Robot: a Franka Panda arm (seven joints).
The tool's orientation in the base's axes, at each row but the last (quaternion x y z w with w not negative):
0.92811, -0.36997, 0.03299, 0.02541
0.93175, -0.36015, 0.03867, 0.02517
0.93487, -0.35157, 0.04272, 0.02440
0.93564, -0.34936, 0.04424, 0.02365
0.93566, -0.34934, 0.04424, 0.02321
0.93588, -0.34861, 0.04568, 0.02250
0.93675, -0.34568, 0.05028, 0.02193
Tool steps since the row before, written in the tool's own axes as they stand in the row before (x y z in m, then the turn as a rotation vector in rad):
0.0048, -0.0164, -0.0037, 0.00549, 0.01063, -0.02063
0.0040, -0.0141, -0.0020, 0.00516, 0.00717, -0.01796
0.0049, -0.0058, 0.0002, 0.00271, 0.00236, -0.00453
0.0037, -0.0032, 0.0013, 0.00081, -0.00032, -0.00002
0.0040, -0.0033, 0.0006, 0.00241, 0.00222, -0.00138
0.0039, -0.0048, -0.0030, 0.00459, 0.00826, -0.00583
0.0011, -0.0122, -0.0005, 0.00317, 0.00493, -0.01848
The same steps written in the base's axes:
0.0146, 0.0089, 0.0037, -0.00422, -0.00999, 0.02124
0.0123, 0.0079, 0.0021, -0.00199, -0.00741, 0.01849
0.0075, 0.0011, 0.0002, 0.00019, -0.00321, 0.00481
0.0050, -0.0001, -0.0010, 0.00082, -0.00028, 0.00010
0.0052, -0.0002, -0.0002, 0.00026, -0.00314, 0.00164
0.0059, 0.0013, 0.0033, -0.00236, -0.00880, 0.00635
0.0087, 0.0086, 0.0005, -0.00227, -0.00439, 0.01875

